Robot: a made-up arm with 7 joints. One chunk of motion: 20 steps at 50 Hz.
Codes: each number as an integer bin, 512 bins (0 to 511) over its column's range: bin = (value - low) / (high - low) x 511, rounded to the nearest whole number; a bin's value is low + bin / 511 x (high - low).
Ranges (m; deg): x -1.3..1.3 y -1.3..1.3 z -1.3..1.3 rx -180..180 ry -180..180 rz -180..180
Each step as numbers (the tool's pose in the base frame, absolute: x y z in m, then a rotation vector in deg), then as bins.
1 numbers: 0.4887 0.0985 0.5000 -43.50 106.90 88.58
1 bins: 352 275 354 194 407 381
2 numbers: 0.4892 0.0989 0.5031 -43.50 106.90 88.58
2 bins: 352 275 354 194 407 381
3 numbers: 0.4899 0.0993 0.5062 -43.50 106.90 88.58
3 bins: 352 275 355 194 407 381
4 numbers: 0.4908 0.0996 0.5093 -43.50 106.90 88.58
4 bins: 352 275 356 194 407 381
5 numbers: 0.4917 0.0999 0.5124 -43.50 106.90 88.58
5 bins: 352 275 356 194 407 381
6 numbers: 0.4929 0.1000 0.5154 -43.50 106.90 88.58
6 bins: 352 275 357 194 407 381
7 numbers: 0.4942 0.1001 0.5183 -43.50 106.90 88.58
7 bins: 353 275 357 194 407 381
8 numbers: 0.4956 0.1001 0.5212 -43.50 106.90 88.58
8 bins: 353 275 358 194 407 381
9 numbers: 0.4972 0.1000 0.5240 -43.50 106.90 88.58
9 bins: 353 275 358 194 407 381
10 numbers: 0.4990 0.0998 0.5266 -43.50 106.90 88.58
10 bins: 354 275 359 194 407 381
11 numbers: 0.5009 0.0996 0.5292 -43.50 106.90 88.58
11 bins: 354 275 360 194 407 381
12 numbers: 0.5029 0.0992 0.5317 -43.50 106.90 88.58
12 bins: 354 275 360 194 407 381
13 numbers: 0.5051 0.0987 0.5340 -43.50 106.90 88.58
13 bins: 355 275 360 194 407 381
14 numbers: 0.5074 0.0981 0.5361 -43.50 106.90 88.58
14 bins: 355 275 361 194 407 381
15 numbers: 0.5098 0.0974 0.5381 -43.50 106.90 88.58
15 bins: 356 275 361 194 407 381
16 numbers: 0.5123 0.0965 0.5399 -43.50 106.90 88.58
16 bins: 356 274 362 194 407 381
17 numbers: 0.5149 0.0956 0.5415 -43.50 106.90 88.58
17 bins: 357 274 362 194 407 381
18 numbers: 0.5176 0.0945 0.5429 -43.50 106.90 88.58
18 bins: 357 274 362 194 407 381
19 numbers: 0.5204 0.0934 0.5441 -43.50 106.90 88.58
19 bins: 358 274 362 194 407 381
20 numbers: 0.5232 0.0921 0.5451 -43.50 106.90 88.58
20 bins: 358 274 363 194 407 381
